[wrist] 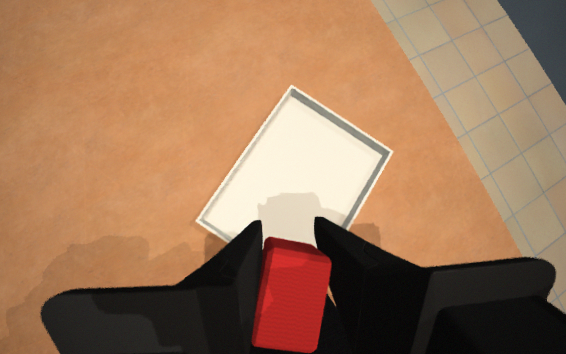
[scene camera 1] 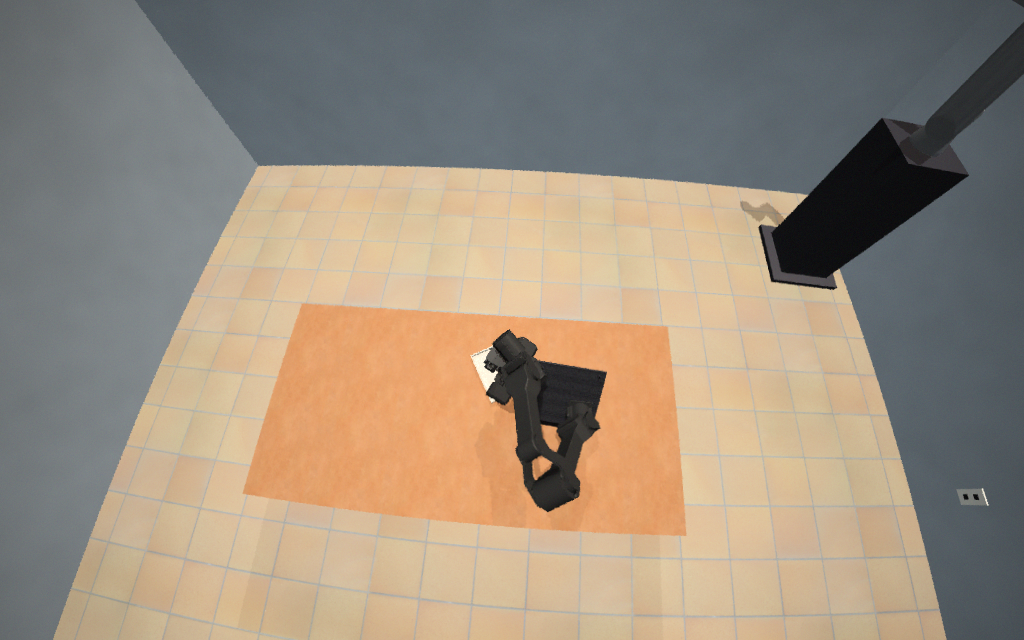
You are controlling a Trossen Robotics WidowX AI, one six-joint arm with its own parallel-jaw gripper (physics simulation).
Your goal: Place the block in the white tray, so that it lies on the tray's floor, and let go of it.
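Places are measured from the arm's base along level axes (x up, y left, z back), in millimetres.
Pixels of known places: gripper, fingertip midpoint: (wrist: 288, 226); arm's base, origin of the base link: (scene camera 1: 579, 411).
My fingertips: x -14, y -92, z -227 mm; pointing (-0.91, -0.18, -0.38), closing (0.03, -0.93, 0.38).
For each thing: its middle in the pictures, then the offset to it from my fingertips. Level surfaces: height alone.
- red block, body centre: (wrist: 287, 287) dy +12, dx +12, dz +23 mm
- white tray, body centre: (wrist: 298, 185) (scene camera 1: 499, 370) dy -32, dx -111, dz -19 mm
- orange rectangular surface, its level: dx -120 mm
A red block (wrist: 292, 300) is held between the black fingers, a little skewed to them. My gripper (scene camera 1: 496, 377) (wrist: 288, 226) is shut on it, raised above the orange surface at the near side of the white tray. The white tray (scene camera 1: 483, 371) (wrist: 300, 145) is shallow, with thin low walls, and lies at an angle in the wrist view. The gripper's shadow falls on its floor. The fingers and block hide its near corner there, and the arm hides much of it in the scene view, where the block cannot be made out.
A flat black board (scene camera 1: 573, 388) lies right of the tray, partly under the arm. The tray and board lie on an orange rectangular surface (scene camera 1: 362, 407) surrounded by pale tiles. A large black column (scene camera 1: 853, 203) stands far off at the back right.
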